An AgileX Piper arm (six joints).
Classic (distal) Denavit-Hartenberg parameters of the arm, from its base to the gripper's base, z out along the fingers. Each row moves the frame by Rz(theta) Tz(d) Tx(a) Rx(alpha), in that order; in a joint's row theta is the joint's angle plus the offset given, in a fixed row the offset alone. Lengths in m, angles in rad.
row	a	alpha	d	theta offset
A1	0	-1.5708	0.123	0
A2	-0.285	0	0	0.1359
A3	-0.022	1.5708	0	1.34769
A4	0	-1.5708	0.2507	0
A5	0	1.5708	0	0
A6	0	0	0.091	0
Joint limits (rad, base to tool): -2.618..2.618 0..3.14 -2.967..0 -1.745..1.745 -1.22..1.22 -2.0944..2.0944
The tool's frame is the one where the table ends.
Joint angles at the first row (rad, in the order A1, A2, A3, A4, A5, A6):
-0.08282, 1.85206, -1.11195, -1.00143, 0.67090, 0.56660
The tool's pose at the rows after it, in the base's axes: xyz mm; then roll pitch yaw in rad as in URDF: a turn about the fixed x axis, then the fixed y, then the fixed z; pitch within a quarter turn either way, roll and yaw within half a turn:
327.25 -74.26 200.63 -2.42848 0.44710 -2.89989
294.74 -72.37 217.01 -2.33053 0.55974 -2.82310
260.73 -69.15 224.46 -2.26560 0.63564 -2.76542
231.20 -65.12 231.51 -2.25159 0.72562 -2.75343
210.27 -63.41 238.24 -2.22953 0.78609 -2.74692
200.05 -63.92 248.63 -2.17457 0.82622 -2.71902
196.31 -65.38 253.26 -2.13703 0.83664 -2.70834
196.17 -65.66 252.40 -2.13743 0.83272 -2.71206
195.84 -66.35 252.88 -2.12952 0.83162 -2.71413
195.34 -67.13 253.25 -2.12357 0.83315 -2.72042
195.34 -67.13 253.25 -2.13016 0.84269 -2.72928
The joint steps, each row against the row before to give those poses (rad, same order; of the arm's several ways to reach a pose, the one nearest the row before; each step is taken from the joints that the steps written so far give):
0.00001, -0.15749, 0.16188, -0.16113, -0.07415, 0.18015
-0.00002, -0.14844, 0.15016, -0.25344, -0.03709, 0.24261
0.00001, -0.13868, 0.14071, -0.17687, -0.01235, 0.17665
-0.00002, -0.13351, 0.10264, -0.07052, -0.01782, 0.10835
0.00002, -0.10235, 0.05936, -0.01501, 0.00128, 0.03580
0.00000, -0.06381, 0.01319, -0.00730, 0.01794, 0.00140
-0.00003, -0.02052, 0.00181, -0.00609, 0.02341, -0.00001
0.00001, 0.00219, 0.00179, 0.00028, 0.00385, -0.00005
0.00001, 0.00007, -0.00052, -0.00062, 0.00953, 0.00008
0.00002, -0.00002, -0.00002, 0.00007, 0.01098, 0.00347
0.00000, 0.00000, 0.00000, 0.00000, -0.00001, 0.01123

